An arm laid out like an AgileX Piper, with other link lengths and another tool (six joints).
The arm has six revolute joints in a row. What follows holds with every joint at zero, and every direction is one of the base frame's. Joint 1 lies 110.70 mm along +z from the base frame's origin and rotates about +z. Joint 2 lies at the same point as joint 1 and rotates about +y. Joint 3 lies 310.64 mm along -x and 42.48 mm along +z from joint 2 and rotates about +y. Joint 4 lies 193.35 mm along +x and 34.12 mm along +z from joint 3 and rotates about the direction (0.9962, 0, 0.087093). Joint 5 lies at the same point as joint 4 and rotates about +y. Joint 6 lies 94.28 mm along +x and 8.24 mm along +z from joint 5 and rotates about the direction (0.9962, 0, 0.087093). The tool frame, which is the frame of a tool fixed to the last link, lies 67.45 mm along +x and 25.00 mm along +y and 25.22 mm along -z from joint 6; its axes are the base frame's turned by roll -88.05, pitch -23.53 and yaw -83.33 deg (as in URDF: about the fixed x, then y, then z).
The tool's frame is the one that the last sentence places.
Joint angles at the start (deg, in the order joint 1, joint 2, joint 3, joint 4, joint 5, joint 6):
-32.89 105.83 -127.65 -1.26 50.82 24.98
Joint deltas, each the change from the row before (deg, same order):
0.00 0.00 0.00 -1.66 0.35 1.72
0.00 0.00 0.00 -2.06 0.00 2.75
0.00 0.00 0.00 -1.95 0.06 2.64
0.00 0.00 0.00 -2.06 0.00 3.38
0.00 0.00 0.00 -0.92 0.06 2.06
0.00 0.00 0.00 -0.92 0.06 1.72
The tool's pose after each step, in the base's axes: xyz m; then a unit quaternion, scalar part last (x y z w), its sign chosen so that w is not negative. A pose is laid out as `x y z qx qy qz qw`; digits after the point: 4 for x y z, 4 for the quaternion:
0.3785 -0.2098 0.4192 -0.4135 0.7293 -0.4523 0.3042
0.3773 -0.2139 0.4199 -0.3972 0.7372 -0.4564 0.3009
0.3761 -0.2177 0.4205 -0.3813 0.7445 -0.4602 0.2978
0.3750 -0.2218 0.4218 -0.3601 0.7527 -0.4639 0.2975
0.3746 -0.2236 0.4227 -0.3469 0.7578 -0.4643 0.2997
0.3741 -0.2254 0.4233 -0.3358 0.7618 -0.4655 0.3004

